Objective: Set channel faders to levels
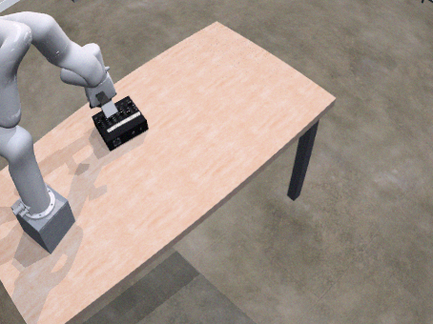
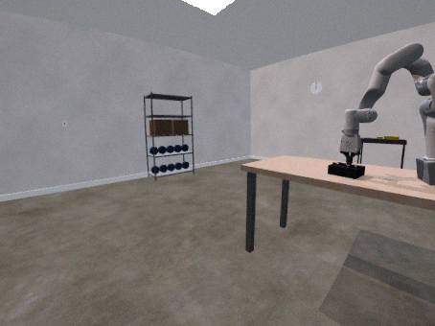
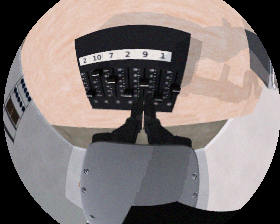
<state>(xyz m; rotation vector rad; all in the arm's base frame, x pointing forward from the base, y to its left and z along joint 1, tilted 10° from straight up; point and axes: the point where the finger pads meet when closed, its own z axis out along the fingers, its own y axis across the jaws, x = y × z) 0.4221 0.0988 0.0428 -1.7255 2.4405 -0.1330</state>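
Now: hand 30 mm short of the fader cap, 40 mm to the left of it and 30 mm above it.
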